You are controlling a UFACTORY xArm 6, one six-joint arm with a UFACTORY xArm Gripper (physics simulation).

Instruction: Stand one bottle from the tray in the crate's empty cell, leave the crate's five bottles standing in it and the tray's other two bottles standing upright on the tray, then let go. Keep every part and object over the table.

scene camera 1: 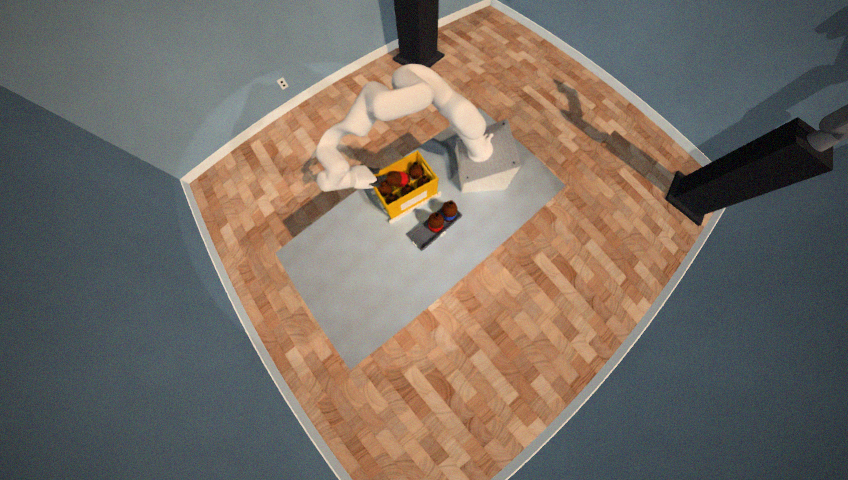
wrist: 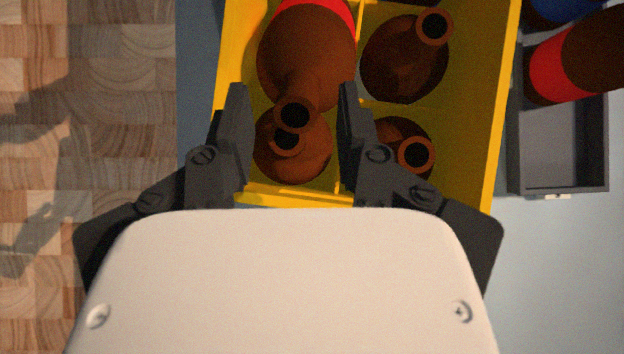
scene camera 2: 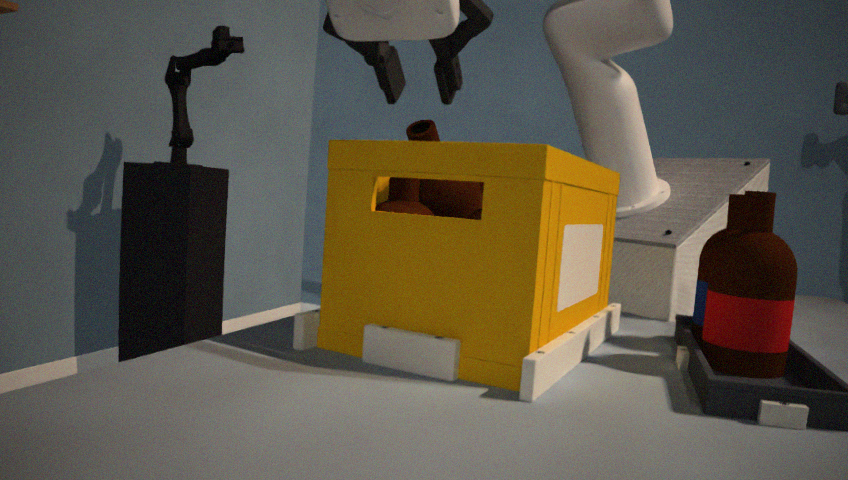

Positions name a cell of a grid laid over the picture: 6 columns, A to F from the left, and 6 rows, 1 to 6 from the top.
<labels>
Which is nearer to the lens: the red-labelled bottle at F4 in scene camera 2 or the blue-labelled bottle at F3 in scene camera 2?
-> The red-labelled bottle.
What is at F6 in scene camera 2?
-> A white block.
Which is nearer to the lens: the blue-labelled bottle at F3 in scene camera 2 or the red-labelled bottle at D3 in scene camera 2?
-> The red-labelled bottle.
</labels>
